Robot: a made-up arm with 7 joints.
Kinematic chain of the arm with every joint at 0, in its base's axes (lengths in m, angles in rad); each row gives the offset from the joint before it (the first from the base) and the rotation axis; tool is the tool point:
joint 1: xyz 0 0 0.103 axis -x
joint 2: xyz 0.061 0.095 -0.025 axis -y
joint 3: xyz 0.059 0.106 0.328 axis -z
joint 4: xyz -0.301 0.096 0 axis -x
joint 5: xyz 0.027 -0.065 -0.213 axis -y
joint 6: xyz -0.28 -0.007 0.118 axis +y
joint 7: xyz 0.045 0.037 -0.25 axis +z
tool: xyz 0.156 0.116 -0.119
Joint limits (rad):
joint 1: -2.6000..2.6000
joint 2: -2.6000..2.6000
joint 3: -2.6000..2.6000
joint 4: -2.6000..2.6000
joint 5: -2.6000..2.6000
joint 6: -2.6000..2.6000
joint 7: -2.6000..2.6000
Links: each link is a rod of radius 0.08 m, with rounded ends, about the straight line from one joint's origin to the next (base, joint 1, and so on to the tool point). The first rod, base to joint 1, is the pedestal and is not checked.
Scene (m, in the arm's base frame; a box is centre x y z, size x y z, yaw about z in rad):
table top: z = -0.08
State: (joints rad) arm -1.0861 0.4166 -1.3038 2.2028 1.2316 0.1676 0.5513
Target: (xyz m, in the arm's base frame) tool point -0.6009 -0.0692 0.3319
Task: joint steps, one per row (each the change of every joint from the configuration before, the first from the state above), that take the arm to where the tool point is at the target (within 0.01 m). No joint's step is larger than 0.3 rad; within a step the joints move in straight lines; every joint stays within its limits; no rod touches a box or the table.
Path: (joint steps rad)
1: 0.0225 -0.0003 0.2077 0.0662 0.1034 -0.2632 -0.1406
2: 0.0225 -0.0003 0.2077 0.0662 0.1034 -0.2631 -0.1405
3: 0.0226 -0.0003 0.2077 0.0662 0.1033 -0.2632 -0.1406
4: 0.0225 -0.0003 0.2077 0.0662 0.1034 -0.2632 -0.1406
5: 0.0225 -0.0003 0.2077 0.0662 0.1034 -0.2632 -0.1405
6: 0.0225 -0.0003 0.2077 0.0662 0.1034 -0.2631 -0.1406

